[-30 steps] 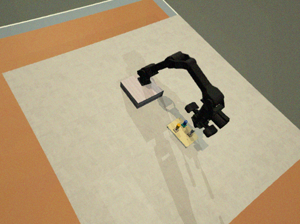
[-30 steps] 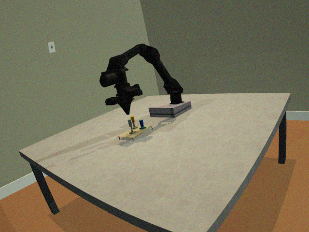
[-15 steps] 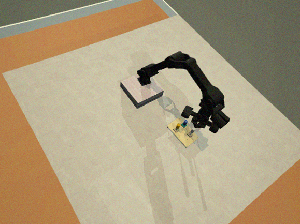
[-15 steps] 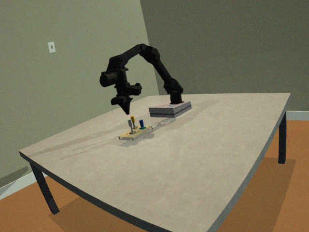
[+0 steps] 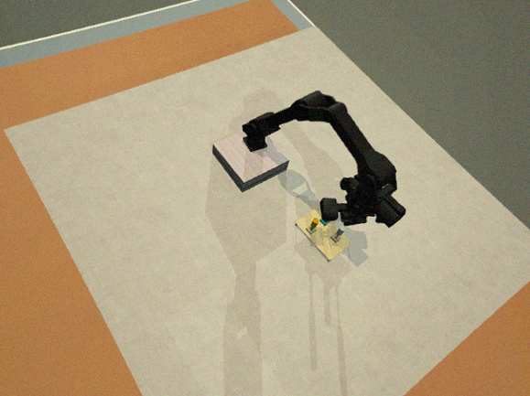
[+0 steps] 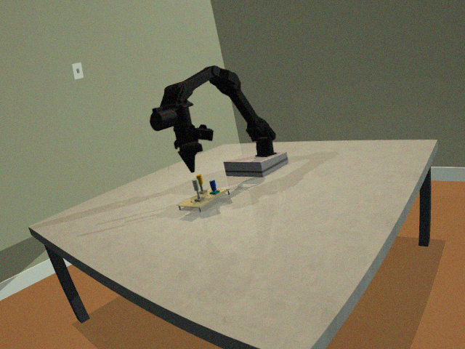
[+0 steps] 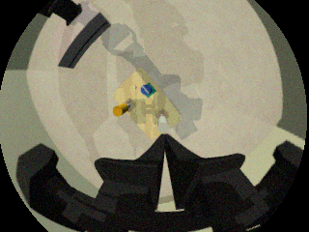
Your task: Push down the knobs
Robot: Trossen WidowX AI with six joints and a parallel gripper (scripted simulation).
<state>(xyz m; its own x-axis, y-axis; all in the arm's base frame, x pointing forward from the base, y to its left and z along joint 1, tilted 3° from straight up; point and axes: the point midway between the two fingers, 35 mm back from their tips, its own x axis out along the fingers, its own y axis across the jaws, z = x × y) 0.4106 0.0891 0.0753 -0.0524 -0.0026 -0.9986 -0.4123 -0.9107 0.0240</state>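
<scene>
The grey knob is 40 mm below my gripper tip. From my gripper tip the other things lie so: blue knob (60 mm below, 60 mm behind).
</scene>
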